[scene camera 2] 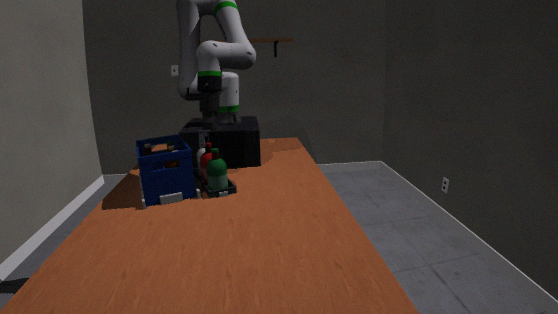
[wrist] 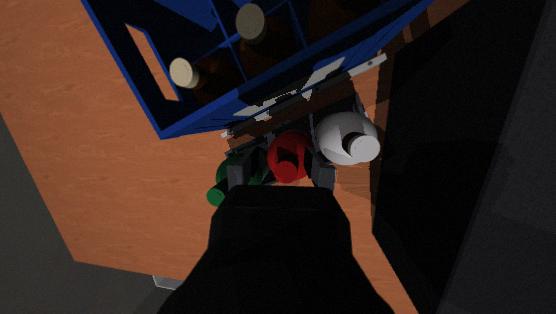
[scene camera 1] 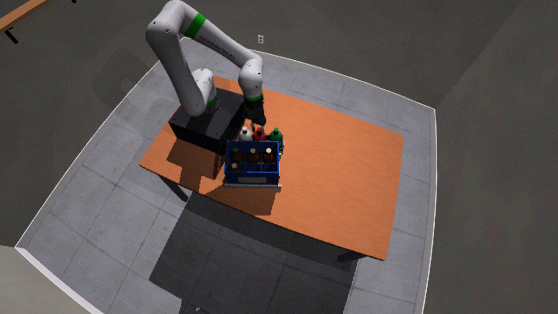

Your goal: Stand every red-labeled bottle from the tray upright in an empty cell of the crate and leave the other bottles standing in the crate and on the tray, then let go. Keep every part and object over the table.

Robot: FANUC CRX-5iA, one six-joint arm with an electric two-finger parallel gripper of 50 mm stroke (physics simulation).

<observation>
In view: the gripper (wrist: 281, 155), a green bottle (wrist: 215, 195), a pale-capped bottle (wrist: 266, 40) and a pale-capped bottle (wrist: 211, 77).
</observation>
